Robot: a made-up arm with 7 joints. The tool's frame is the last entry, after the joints.
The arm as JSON. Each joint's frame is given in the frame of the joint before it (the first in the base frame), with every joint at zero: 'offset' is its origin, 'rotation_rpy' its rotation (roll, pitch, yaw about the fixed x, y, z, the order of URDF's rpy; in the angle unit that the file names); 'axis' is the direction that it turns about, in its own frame. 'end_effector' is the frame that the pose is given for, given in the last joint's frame.
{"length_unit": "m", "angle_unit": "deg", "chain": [
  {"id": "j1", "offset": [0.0, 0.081, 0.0], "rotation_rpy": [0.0, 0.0, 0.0], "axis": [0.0, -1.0, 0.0]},
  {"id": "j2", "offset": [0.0, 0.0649, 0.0], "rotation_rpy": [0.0, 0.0, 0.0], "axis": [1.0, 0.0, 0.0]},
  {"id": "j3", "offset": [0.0, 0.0, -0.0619], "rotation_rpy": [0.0, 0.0, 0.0], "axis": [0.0, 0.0, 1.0]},
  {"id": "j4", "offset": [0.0, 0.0, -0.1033], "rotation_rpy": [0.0, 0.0, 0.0], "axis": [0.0, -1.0, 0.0]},
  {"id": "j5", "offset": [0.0, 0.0, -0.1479], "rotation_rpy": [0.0, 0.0, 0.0], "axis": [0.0, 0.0, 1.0]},
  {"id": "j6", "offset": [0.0, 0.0, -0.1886], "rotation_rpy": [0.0, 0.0, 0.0], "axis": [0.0, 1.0, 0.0]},
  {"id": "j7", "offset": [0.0, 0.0, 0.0], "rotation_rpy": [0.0, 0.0, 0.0], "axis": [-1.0, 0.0, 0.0]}
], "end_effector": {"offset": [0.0, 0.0, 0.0], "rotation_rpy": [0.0, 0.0, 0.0]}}
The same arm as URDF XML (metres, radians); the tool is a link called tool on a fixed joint. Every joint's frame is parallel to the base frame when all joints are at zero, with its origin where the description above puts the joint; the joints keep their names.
<robot name="arm">
  <joint name="tool_joint" type="fixed">
    <parent link="link7"/>
    <child link="tool"/>
    <origin xyz="0 0 0"/>
  </joint>
  <joint name="j7" type="continuous">
    <parent link="link6"/>
    <child link="link7"/>
    <origin xyz="0 0 0"/>
    <axis xyz="-1 0 0"/>
  </joint>
  <joint name="j6" type="continuous">
    <parent link="link5"/>
    <child link="link6"/>
    <origin xyz="0 0 -0.1886"/>
    <axis xyz="0 1 0"/>
  </joint>
  <joint name="j5" type="continuous">
    <parent link="link4"/>
    <child link="link5"/>
    <origin xyz="0 0 -0.1479"/>
    <axis xyz="0 0 1"/>
  </joint>
  <joint name="j4" type="continuous">
    <parent link="link3"/>
    <child link="link4"/>
    <origin xyz="0 0 -0.1033"/>
    <axis xyz="0 -1 0"/>
  </joint>
  <joint name="j3" type="continuous">
    <parent link="link2"/>
    <child link="link3"/>
    <origin xyz="0 0 -0.0619"/>
    <axis xyz="0 0 1"/>
  </joint>
  <joint name="j2" type="continuous">
    <parent link="link1"/>
    <child link="link2"/>
    <origin xyz="0 0.0649 0"/>
    <axis xyz="1 0 0"/>
  </joint>
  <joint name="j1" type="continuous">
    <parent link="base"/>
    <child link="link1"/>
    <origin xyz="0 0.081 0"/>
    <axis xyz="0 -1 0"/>
  </joint>
  <link name="base"/>
  <link name="link1"/>
  <link name="link2"/>
  <link name="link3"/>
  <link name="link4"/>
  <link name="link5"/>
  <link name="link6"/>
  <link name="link7"/>
  <link name="tool"/>
</robot>

